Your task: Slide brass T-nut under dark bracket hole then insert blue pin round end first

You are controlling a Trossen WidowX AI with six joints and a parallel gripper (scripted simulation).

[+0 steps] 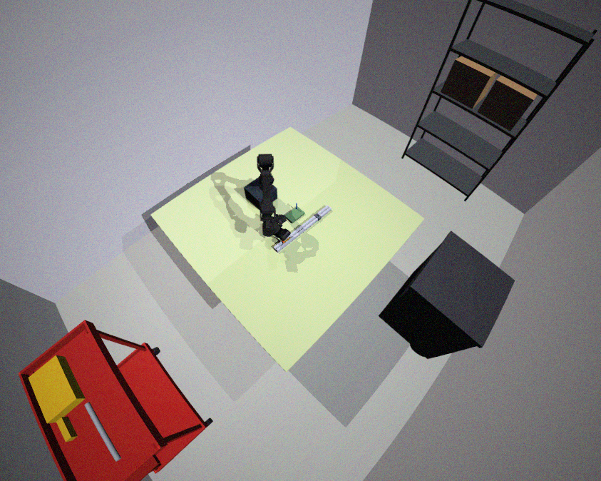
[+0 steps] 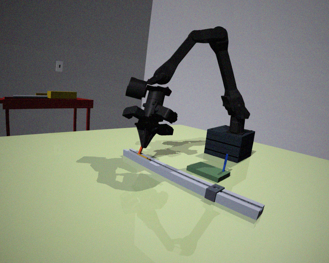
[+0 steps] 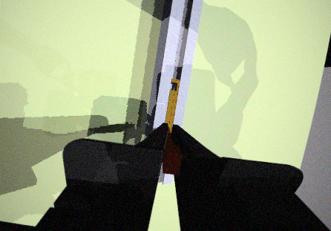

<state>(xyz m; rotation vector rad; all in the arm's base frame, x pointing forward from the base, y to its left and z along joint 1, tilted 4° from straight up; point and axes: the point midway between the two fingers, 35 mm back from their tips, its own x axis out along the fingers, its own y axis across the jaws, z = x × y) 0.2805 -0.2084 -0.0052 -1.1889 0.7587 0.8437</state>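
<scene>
My gripper tip is 2 cm to the right of the brass T-nut. The rest, counted from my gripper tip: green tray 7 cm behind, 22 cm to the left, 4 cm below; then blue pin 8 cm behind, 24 cm to the left, 2 cm below.
</scene>
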